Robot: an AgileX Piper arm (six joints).
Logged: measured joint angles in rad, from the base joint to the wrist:
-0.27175, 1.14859, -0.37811, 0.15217, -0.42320, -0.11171
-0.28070, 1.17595, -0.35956, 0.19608, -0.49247, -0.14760
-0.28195, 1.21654, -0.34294, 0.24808, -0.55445, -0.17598
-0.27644, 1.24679, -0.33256, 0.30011, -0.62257, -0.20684
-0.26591, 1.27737, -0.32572, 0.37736, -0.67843, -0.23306
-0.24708, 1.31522, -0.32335, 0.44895, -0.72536, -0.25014
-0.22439, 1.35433, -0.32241, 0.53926, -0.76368, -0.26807
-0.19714, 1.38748, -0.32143, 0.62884, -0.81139, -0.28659
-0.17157, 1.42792, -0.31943, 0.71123, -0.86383, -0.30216
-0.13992, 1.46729, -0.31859, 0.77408, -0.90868, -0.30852
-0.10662, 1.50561, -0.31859, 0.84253, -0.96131, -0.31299
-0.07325, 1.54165, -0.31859, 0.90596, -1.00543, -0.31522
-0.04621, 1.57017, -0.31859, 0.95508, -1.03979, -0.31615
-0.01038, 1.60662, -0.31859, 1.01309, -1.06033, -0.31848
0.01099, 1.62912, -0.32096, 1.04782, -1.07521, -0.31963
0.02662, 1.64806, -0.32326, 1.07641, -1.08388, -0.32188
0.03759, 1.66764, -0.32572, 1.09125, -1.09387, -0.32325
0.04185, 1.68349, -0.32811, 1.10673, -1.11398, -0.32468
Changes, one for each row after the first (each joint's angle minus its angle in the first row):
-0.00895, 0.02736, 0.01855, 0.04391, -0.06927, -0.03589
-0.01020, 0.06795, 0.03517, 0.09591, -0.13125, -0.06427
-0.00469, 0.09820, 0.04555, 0.14794, -0.19937, -0.09513
0.00584, 0.12878, 0.05239, 0.22519, -0.25523, -0.12135
0.02467, 0.16663, 0.05476, 0.29678, -0.30216, -0.13843
0.04736, 0.20574, 0.05570, 0.38709, -0.34048, -0.15636
0.07461, 0.23889, 0.05668, 0.47667, -0.38819, -0.17488
0.10018, 0.27933, 0.05868, 0.55906, -0.44063, -0.19045
0.13183, 0.31870, 0.05952, 0.62191, -0.48548, -0.19681
0.16513, 0.35702, 0.05952, 0.69036, -0.53811, -0.20128
0.19850, 0.39306, 0.05952, 0.75379, -0.58223, -0.20351
0.22554, 0.42158, 0.05952, 0.80291, -0.61659, -0.20444
0.26137, 0.45803, 0.05952, 0.86092, -0.63713, -0.20677
0.28274, 0.48053, 0.05715, 0.89565, -0.65201, -0.20792
0.29837, 0.49947, 0.05485, 0.92424, -0.66068, -0.21017
0.30934, 0.51905, 0.05239, 0.93908, -0.67067, -0.21154
0.31360, 0.53490, 0.05000, 0.95456, -0.69078, -0.21297

